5 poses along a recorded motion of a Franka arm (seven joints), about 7.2 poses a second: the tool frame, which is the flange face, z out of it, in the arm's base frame.
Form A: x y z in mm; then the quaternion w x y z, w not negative.
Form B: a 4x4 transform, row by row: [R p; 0 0 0 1], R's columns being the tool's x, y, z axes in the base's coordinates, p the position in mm. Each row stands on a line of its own. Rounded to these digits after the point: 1 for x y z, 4 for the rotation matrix.
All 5 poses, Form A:
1: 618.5, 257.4, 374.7, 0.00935, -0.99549, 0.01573, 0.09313
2: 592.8, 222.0, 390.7, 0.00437, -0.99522, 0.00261, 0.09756
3: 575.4, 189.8, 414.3, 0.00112, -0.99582, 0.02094, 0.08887
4: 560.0, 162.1, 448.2, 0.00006, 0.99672, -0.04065, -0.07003
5: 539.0, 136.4, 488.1, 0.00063, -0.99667, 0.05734, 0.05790
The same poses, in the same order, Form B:
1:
0.9822, -0.0331, -0.1851, 618.5
-0.0296, -0.9993, 0.0215, 257.4
-0.1857, -0.0157, -0.9825, 374.7
0, 0, 0, 1

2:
0.9810, -0.0060, -0.1942, 592.8
-0.0043, -0.9999, 0.0092, 222.0
-0.1942, -0.0082, -0.9809, 390.7
0, 0, 0, 1

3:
0.9833, -0.0419, -0.1770, 575.4
-0.0415, -0.9991, 0.0060, 189.8
-0.1770, 0.0015, -0.9842, 414.3
0, 0, 0, 1

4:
0.9869, -0.0810, -0.1396, 560.0
-0.0810, -0.9967, 0.0056, 162.1
-0.1396, 0.0058, -0.9902, 448.2
0, 0, 0, 1

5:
0.9867, -0.1144, -0.1153, 539.0
-0.1142, -0.9934, 0.0079, 136.4
-0.1155, 0.0054, -0.9933, 488.1
0, 0, 0, 1

